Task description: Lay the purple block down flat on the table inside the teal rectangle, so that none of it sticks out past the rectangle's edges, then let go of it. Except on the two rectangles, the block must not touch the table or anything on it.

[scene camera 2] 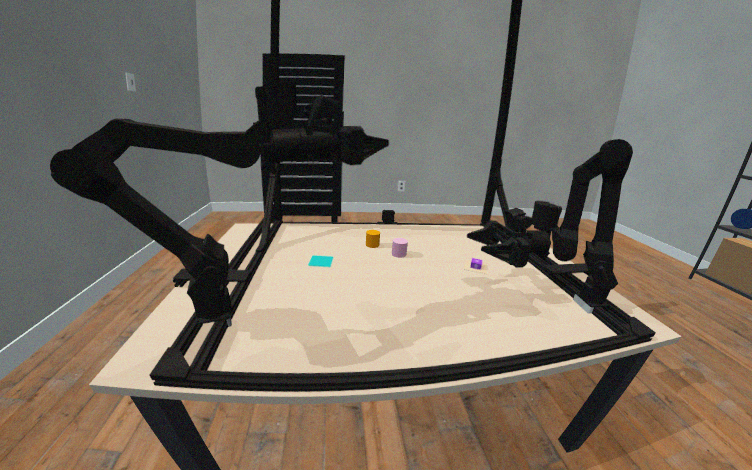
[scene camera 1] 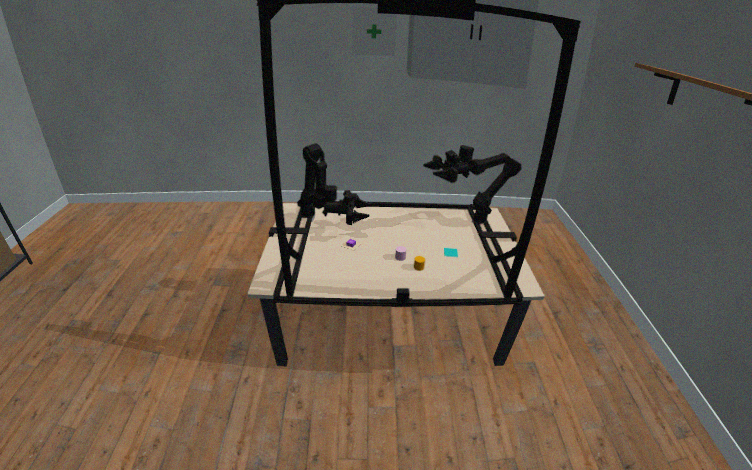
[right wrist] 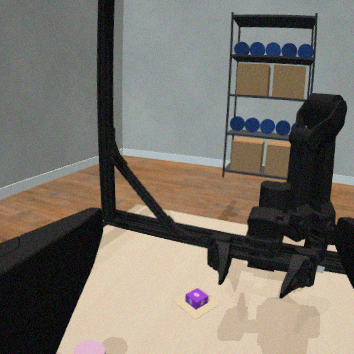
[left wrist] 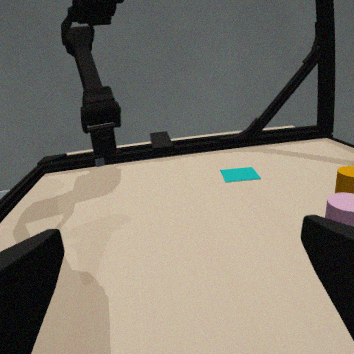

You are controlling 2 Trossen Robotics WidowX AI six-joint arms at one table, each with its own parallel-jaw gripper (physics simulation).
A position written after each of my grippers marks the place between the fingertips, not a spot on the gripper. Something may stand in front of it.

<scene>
My left gripper [scene camera 2: 473,241] is open, with nothing in its grasp. My right gripper [scene camera 2: 377,141] is open and holds nothing.
My left gripper also shows in the right wrist view [right wrist: 248,289] and in the left wrist view [left wrist: 183,235]. My right gripper is seen too in the right wrist view [right wrist: 222,225].
</scene>
